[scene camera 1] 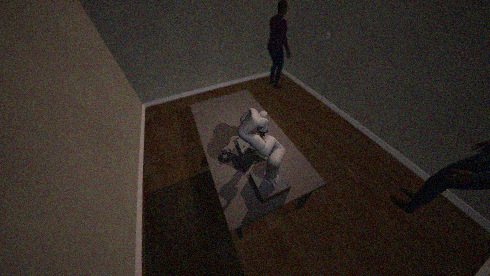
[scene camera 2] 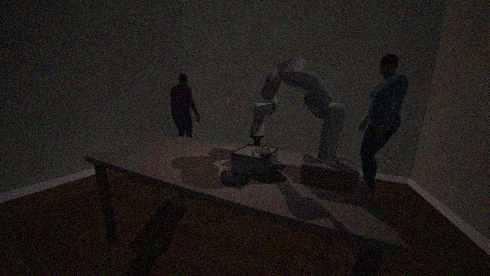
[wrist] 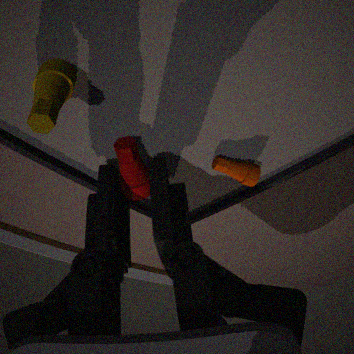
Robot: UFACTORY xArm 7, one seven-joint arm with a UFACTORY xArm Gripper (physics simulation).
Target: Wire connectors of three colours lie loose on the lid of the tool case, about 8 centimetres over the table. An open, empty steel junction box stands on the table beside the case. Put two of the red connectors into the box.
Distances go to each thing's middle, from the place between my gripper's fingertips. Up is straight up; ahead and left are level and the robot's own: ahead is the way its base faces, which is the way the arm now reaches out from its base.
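There's the tool case (wrist: 264, 88), and my gripper is 50 mm past it, 130 mm to the right of it and 40 mm above it.
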